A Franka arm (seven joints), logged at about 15 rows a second.
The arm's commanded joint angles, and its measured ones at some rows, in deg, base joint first. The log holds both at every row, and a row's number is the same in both.
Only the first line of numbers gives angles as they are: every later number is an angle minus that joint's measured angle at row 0.
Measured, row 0:
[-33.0 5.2 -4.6 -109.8 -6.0 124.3 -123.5]
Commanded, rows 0 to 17:
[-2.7 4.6 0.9 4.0 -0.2 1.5 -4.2]
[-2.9 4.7 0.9 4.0 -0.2 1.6 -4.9]
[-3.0 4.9 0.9 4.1 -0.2 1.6 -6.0]
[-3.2 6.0 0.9 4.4 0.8 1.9 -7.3]
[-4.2 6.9 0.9 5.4 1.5 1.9 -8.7]
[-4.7 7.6 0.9 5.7 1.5 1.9 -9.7]
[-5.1 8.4 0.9 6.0 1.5 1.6 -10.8]
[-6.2 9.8 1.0 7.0 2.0 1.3 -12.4]
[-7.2 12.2 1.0 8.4 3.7 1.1 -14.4]
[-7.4 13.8 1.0 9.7 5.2 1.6 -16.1]
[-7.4 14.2 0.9 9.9 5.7 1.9 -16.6]
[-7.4 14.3 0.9 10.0 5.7 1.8 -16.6]
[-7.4 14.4 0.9 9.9 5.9 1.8 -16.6]
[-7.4 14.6 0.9 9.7 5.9 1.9 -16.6]
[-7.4 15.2 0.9 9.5 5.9 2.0 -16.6]
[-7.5 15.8 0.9 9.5 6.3 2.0 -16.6]
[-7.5 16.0 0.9 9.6 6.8 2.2 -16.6]
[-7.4 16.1 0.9 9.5 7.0 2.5 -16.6]
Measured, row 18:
[-6.8 15.0 0.3 8.5 5.3 2.0 -15.2]
